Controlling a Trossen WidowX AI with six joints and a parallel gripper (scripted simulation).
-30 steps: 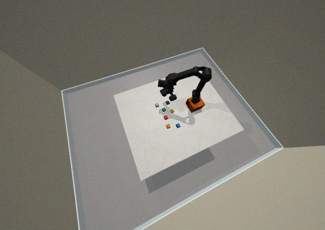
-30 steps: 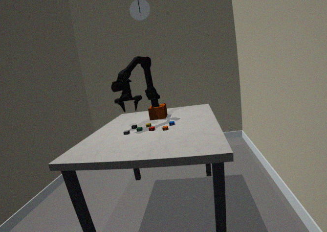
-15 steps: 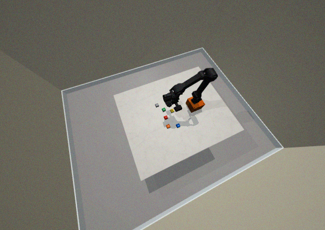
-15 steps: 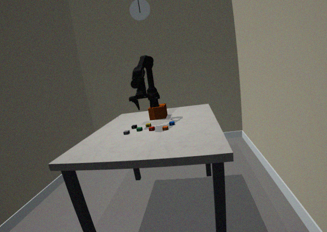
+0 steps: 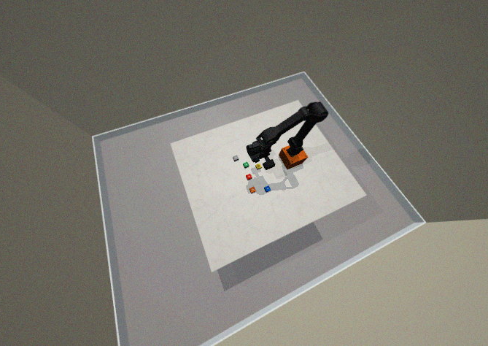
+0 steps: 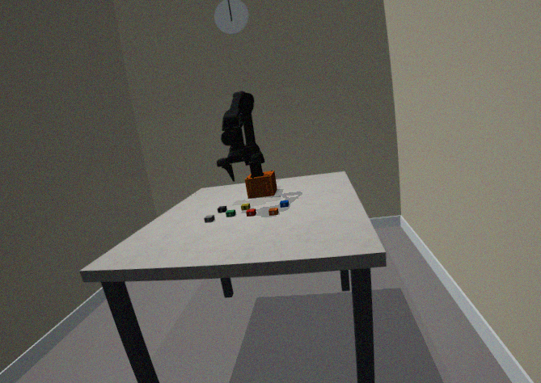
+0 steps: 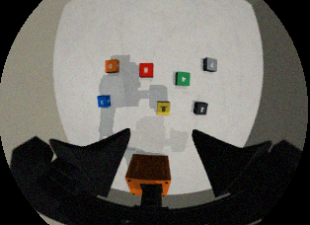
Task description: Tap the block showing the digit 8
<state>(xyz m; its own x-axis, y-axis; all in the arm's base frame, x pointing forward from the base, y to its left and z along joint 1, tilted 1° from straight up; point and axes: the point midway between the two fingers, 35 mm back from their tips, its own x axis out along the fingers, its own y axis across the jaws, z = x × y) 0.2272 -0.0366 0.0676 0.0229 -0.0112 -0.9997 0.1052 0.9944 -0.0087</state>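
The red block is 12 cm below my gripper tip, 10 cm ahead of it and 2 cm to the left of it. Also, from my gripper tip: black block 12 cm below, 11 cm to the right, 1 cm behind; green block 12 cm below, 7 cm ahead, 6 cm to the right; yellow block 12 cm below, 1 cm to the right.
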